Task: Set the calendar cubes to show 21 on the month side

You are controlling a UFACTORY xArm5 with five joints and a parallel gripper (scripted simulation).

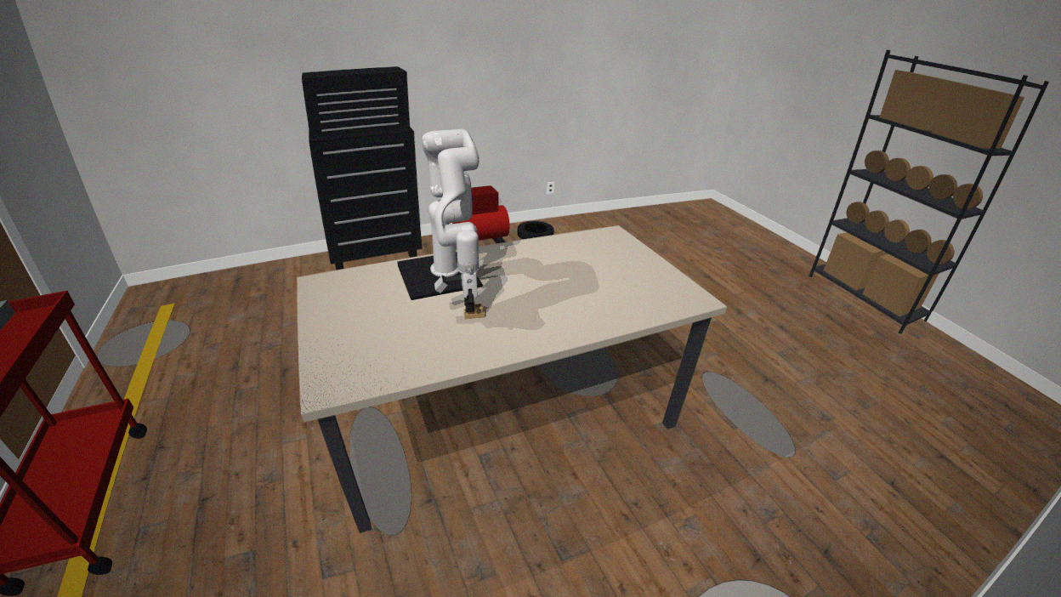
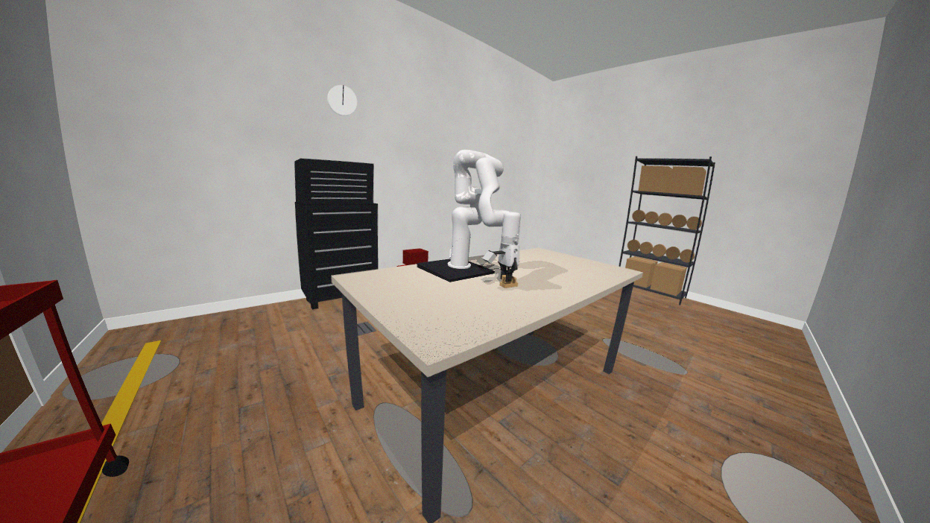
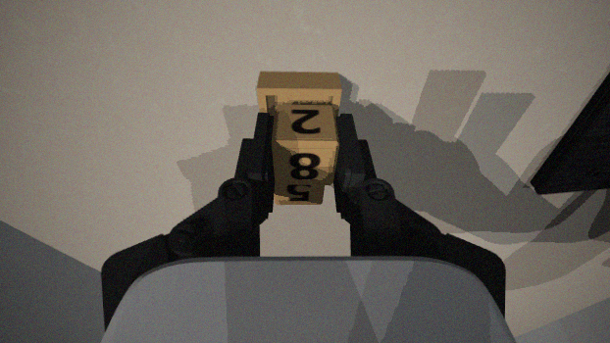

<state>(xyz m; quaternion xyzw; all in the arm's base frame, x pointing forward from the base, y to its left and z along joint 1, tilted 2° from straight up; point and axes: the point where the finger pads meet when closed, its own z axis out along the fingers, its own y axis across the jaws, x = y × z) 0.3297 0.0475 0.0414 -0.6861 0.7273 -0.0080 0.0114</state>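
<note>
The wooden tray is 4 cm below my hand and 2 cm to the left of it. The rest, counted from my hand: wooden digit cube (1 cm below).
</note>
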